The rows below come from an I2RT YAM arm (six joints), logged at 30 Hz.
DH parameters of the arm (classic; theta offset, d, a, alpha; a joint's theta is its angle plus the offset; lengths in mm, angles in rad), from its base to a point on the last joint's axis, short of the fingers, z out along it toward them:
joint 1: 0 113.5 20 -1.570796
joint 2: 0 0 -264 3.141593
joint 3: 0.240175 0 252.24 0
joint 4: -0.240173 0 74 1.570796
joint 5: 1.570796 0 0 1.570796
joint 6: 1.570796 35.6 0 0
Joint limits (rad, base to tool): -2.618..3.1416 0..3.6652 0..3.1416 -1.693..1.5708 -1.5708..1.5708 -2.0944..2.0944
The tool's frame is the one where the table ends.
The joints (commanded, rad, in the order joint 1, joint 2, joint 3, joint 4, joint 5, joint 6), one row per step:
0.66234, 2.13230, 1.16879, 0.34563, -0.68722, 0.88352
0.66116, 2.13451, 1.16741, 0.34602, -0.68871, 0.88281
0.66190, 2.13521, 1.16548, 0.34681, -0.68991, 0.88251
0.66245, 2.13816, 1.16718, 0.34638, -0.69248, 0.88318
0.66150, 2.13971, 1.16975, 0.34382, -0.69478, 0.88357
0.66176, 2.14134, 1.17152, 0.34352, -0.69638, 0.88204
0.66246, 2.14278, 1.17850, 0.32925, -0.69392, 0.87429
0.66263, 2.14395, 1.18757, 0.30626, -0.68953, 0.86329
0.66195, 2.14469, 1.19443, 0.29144, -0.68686, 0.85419
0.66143, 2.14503, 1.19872, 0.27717, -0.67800, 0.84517
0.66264, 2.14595, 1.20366, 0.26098, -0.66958, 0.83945
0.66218, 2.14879, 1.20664, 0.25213, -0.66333, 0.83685
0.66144, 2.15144, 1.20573, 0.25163, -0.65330, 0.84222
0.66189, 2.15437, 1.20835, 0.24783, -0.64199, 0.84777
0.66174, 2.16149, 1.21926, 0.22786, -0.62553, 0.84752
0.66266, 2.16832, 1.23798, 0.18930, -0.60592, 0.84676
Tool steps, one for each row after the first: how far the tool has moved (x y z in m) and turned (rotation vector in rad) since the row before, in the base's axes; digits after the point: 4 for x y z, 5 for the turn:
0.0001, -0.0006, -0.0012, -0.00136, 0.00243, 0.00035
-0.0006, 0.0000, -0.0007, -0.00061, 0.00162, 0.00185
0.0000, 0.0004, -0.0008, 0.00022, 0.00284, 0.00233
0.0005, 0.0000, -0.0001, 0.00015, 0.00239, 0.00074
0.0002, 0.0003, -0.0002, 0.00049, -0.00066, 0.00224
0.0005, 0.0007, 0.0001, -0.00725, -0.00088, 0.00222
0.0006, 0.0004, 0.0000, -0.01239, 0.00058, 0.00173
0.0008, 0.0001, 0.0003, -0.00747, -0.00213, 0.00148
0.0005, -0.0002, -0.0002, -0.01150, -0.00309, -0.00318
0.0000, 0.0004, -0.0004, -0.01219, 0.00140, -0.00257
0.0004, -0.0002, -0.0012, -0.00874, 0.00219, -0.00400
0.0003, -0.0005, -0.0015, -0.00698, 0.00387, -0.01117
0.0005, 0.0002, -0.0010, -0.00763, 0.00352, -0.01107
0.0014, 0.0004, -0.0018, -0.01840, 0.00599, -0.01254
0.0016, 0.0010, -0.0010, -0.02678, 0.01238, -0.01331

